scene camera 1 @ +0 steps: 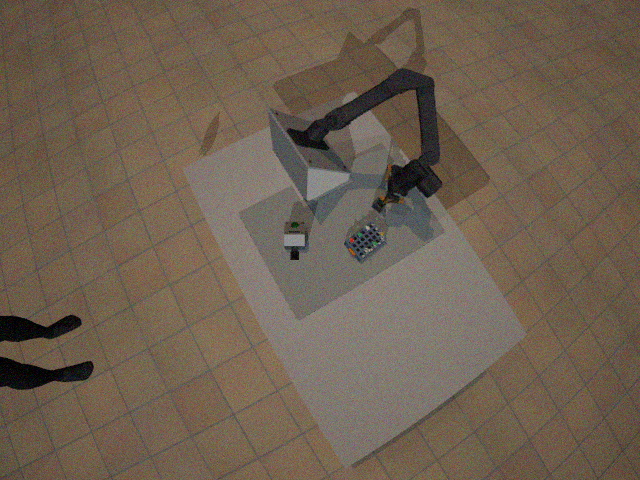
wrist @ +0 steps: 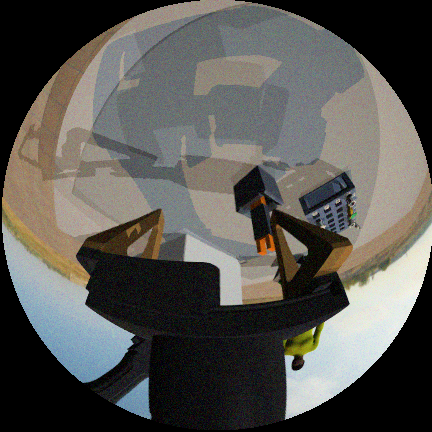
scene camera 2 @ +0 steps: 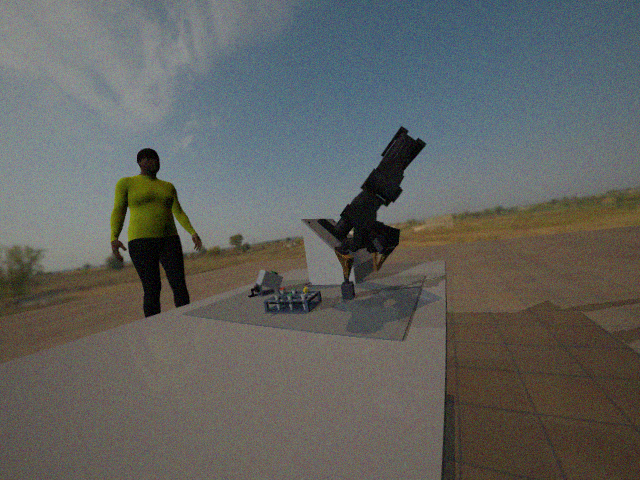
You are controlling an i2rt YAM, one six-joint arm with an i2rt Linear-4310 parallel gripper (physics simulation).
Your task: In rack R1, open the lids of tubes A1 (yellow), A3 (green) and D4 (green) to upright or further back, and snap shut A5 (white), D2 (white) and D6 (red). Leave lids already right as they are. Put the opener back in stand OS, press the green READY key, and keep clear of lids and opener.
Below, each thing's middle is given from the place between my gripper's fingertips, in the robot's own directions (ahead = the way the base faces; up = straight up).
Labels:
Now: hand 2 cm short of the lid opener [wrist: 260, 218], 4 cm to the left of it and 1 cm above it.

